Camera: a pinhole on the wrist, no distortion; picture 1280 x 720 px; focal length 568.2 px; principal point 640.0 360.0 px. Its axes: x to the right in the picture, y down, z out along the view. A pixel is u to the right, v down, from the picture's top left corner.
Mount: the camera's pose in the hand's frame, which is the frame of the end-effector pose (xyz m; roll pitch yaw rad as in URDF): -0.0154 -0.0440 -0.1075 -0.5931 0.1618 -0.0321
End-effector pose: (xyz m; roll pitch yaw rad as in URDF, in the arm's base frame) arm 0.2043 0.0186 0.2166 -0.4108 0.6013 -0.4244
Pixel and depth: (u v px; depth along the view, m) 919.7 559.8 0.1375
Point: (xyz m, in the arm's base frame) 0.2476 0.0555 0.1297
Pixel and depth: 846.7 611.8 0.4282
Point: 0.4794 0.2922 0.0800
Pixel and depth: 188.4 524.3 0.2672
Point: 0.1576 0.2609 0.3437
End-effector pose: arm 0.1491 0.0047 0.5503 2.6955 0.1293 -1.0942
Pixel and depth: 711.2 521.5 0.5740
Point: -0.2210 -0.3252 0.4745
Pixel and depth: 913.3 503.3 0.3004
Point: 0.0530 -0.2339 0.5405
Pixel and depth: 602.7 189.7 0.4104
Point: -0.0331 -0.0864 0.3129
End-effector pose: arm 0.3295 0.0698 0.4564 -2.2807 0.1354 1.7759
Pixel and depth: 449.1 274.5 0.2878
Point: 0.2756 -0.0303 0.2949
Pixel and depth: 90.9 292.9 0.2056
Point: 0.3256 -0.1273 0.3698
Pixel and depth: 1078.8 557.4 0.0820
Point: 0.3812 0.1425 0.4740
